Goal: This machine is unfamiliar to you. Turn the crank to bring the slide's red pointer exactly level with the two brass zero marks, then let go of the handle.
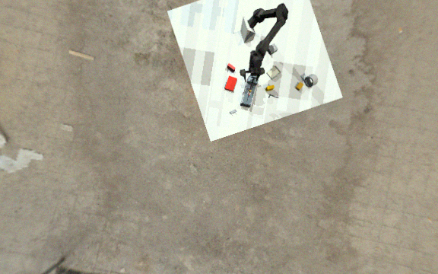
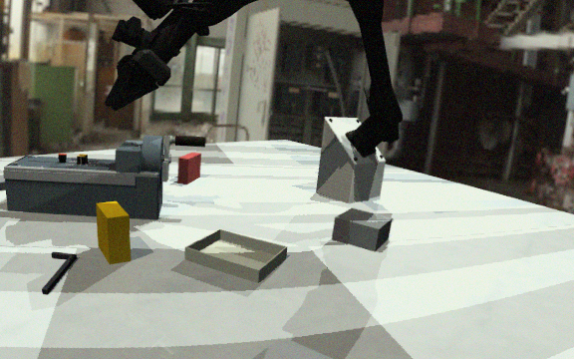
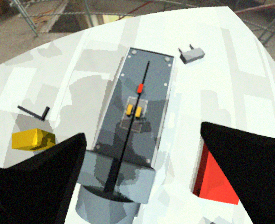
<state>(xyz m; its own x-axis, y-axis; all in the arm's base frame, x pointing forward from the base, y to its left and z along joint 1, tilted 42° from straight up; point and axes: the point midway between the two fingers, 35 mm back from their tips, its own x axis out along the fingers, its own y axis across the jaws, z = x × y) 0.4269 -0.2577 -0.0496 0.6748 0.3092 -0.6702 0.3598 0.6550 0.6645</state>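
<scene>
The dark crank handle is 100 mm behind my gripper tip, 110 mm to the left of it and 50 mm below it. The rest, counted from my gripper tip: flat red block 110 mm behind, 120 mm to the right, 150 mm below; red pointer 70 mm ahead, 30 mm to the right, 90 mm below; yellow block 90 mm ahead, 180 mm to the left, 140 mm below.
</scene>
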